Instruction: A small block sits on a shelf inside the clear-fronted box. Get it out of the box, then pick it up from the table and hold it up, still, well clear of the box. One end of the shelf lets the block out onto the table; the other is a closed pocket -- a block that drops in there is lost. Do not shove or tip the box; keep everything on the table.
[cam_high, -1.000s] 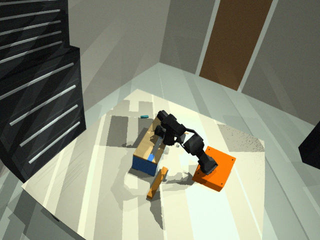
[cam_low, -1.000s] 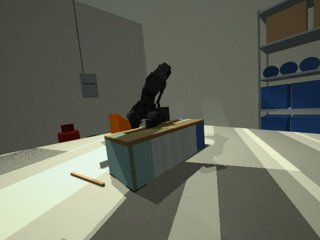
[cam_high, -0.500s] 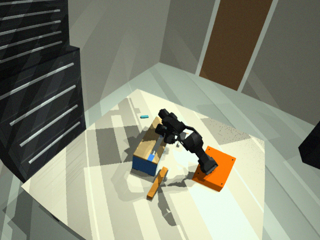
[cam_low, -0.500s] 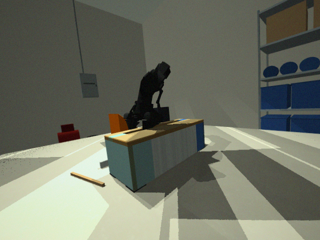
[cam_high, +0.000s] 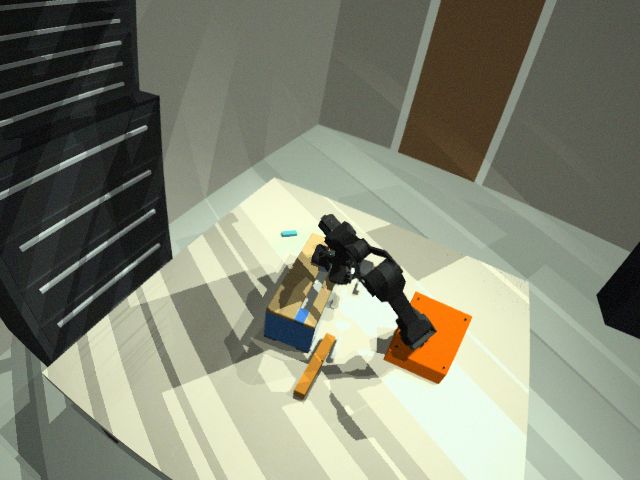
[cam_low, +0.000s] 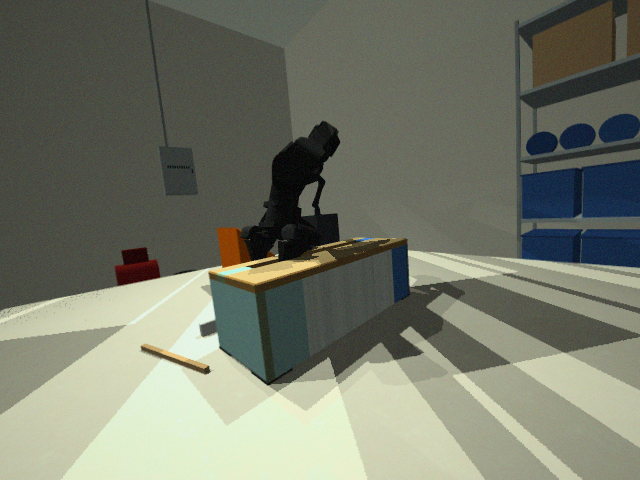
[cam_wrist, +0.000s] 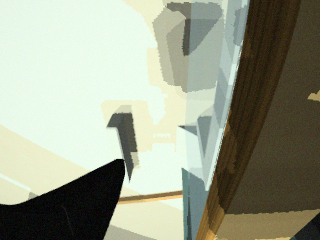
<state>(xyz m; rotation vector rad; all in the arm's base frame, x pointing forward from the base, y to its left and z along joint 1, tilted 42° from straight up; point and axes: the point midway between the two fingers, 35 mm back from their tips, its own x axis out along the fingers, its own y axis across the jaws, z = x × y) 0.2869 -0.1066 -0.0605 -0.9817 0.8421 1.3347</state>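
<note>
My gripper tip is 60 mm short of the blue block and 20 mm to the left of it. From my gripper tip the other things lie so: thin wooden stick (170 mm to the right, 80 mm below, 20 mm behind); long box (80 mm to the left, 30 mm below, 30 mm ahead); orange plank (310 mm to the left, 70 mm below, 60 mm behind).
</note>
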